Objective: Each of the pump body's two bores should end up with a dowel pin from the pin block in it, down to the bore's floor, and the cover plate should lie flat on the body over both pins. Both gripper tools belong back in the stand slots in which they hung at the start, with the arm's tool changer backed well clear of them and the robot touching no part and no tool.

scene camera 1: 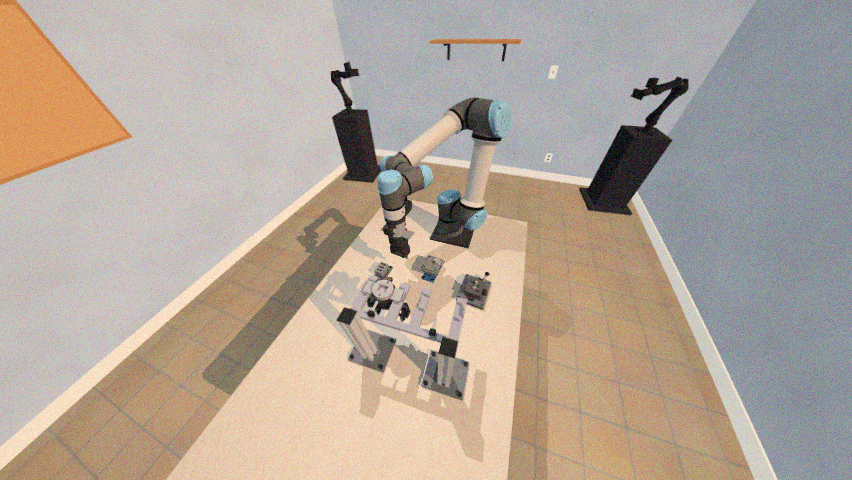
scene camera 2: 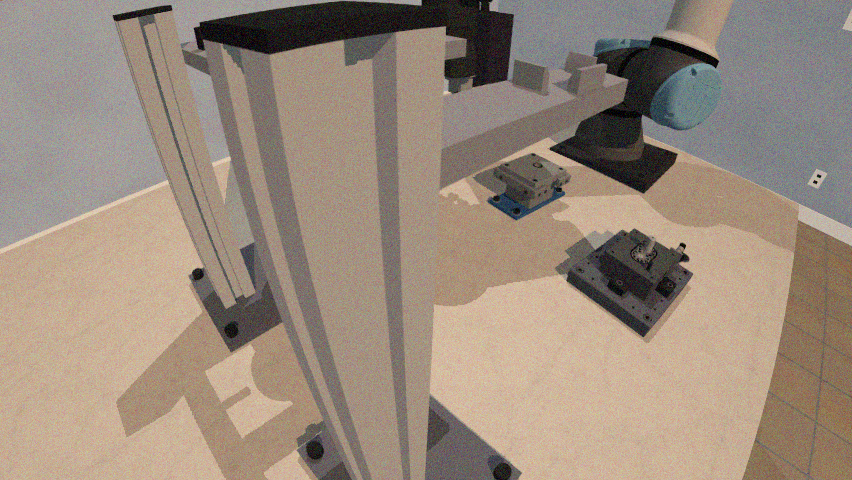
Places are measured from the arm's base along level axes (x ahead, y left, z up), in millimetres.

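Pixels of known places: arm's base, origin of its link: (scene camera 1: 450,228) (scene camera 2: 608,146).
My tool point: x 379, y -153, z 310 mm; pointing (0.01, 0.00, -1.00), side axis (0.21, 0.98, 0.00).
Note:
Ahead of a thing's pixels: the offset from my tool point to its middle. "pt": to the spot under its first point.
My gripper (scene camera 1: 405,256) (scene camera 2: 459,87), black-bodied on the arm, points down just behind the pin block in scene camera 1. The stand rail partly hides it in scene camera 2, and its finger opening is unclear. The pin block @[dx -4, dy -117, dz -292 mm] (scene camera 1: 382,269) is small and grey, at the left; its pins are too small to make out. What looks like the pump body @[dx +3, dy +320, dz -278 mm] (scene camera 1: 480,292) (scene camera 2: 614,255) is dark and sits on a dark base; a light pin @[pt dx -1, dy +321, dz -257 mm] (scene camera 2: 650,242) stands up from it. What looks like the cover plate @[dx -75, dy +117, dz -271 mm] (scene camera 1: 430,264) (scene camera 2: 524,169) lies on a grey block with a blue base. The other gripper tool @[dx +237, dy +32, dz -112 mm] (scene camera 1: 382,290) hangs in the stand.
The tool stand (scene camera 1: 398,324) (scene camera 2: 524,113), with posts and rails, is in front of the parts. Its near post @[pt dx +385, dy +272, dz -38 mm] (scene camera 2: 333,178) blocks much of scene camera 2. A knob @[dx -77, dy +366, dz -302 mm] (scene camera 1: 486,273) (scene camera 2: 682,246) rises beside the dark body. Two black pedestals (scene camera 1: 355,143) (scene camera 1: 626,169) carry small arms behind.

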